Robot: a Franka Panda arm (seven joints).
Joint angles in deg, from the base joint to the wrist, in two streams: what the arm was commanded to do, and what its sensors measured. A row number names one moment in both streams.
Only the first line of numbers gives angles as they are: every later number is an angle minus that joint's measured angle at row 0.
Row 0, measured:
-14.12, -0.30, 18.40, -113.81, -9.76, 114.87, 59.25
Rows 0 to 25, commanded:
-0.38, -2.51, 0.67, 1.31, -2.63, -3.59, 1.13
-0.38, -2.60, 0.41, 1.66, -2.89, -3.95, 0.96
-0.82, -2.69, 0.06, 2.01, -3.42, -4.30, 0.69
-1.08, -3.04, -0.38, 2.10, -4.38, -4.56, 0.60
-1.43, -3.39, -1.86, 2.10, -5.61, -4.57, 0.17
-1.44, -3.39, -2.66, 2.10, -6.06, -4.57, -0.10
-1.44, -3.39, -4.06, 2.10, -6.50, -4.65, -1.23
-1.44, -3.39, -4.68, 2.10, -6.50, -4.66, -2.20
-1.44, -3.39, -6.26, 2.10, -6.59, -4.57, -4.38
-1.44, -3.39, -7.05, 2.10, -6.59, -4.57, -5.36
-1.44, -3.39, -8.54, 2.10, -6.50, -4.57, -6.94
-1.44, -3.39, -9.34, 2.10, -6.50, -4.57, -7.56
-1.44, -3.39, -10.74, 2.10, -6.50, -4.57, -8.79
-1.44, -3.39, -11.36, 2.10, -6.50, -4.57, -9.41
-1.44, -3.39, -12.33, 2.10, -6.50, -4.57, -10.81
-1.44, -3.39, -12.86, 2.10, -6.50, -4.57, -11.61
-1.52, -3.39, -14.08, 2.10, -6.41, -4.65, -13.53
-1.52, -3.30, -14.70, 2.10, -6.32, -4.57, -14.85
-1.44, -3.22, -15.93, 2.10, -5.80, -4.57, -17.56
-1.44, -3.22, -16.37, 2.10, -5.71, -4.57, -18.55
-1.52, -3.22, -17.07, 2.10, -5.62, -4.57, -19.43
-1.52, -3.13, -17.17, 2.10, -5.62, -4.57, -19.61
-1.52, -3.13, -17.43, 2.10, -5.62, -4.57, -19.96
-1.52, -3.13, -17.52, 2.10, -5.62, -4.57, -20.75
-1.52, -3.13, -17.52, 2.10, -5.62, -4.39, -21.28
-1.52, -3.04, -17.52, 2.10, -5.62, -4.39, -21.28
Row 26, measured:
-1.77, -3.00, -17.56, 1.59, -5.72, -3.49, -19.64
